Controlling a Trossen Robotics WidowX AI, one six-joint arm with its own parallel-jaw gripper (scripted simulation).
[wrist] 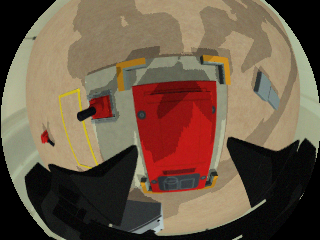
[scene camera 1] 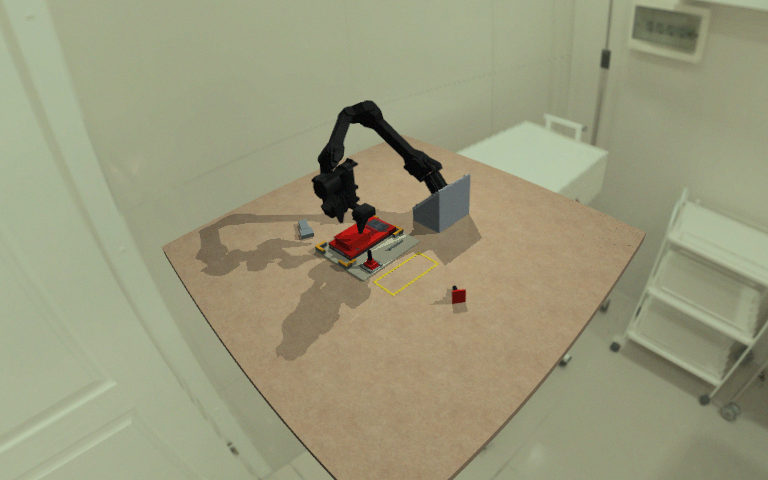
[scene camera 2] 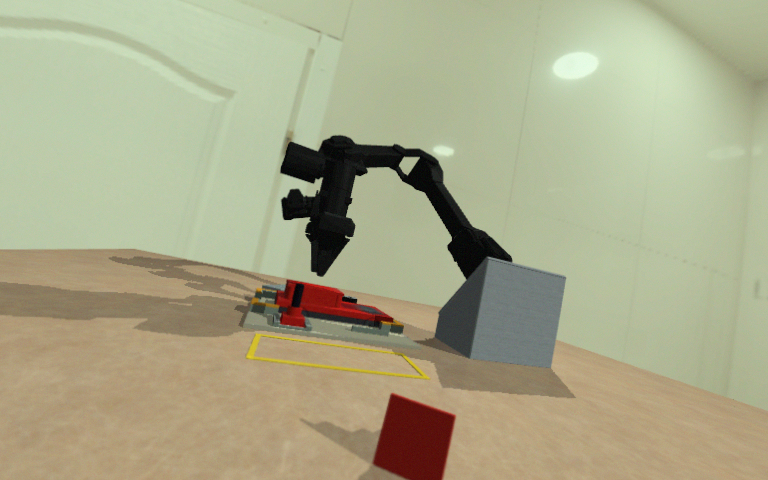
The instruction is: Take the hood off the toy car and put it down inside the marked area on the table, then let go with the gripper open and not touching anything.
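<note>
The wrist view gives you the gripper (wrist: 185, 146), plus a red hood (wrist: 180, 122) and a grey base plate (wrist: 113, 134). In scene camera 1 there's the gripper (scene camera 1: 351, 228) and the grey base plate (scene camera 1: 385, 252). Scene camera 2 has the gripper (scene camera 2: 316, 274), which is open and holds nothing, and it also has the red hood (scene camera 2: 315, 294) and the grey base plate (scene camera 2: 263, 315).
</note>
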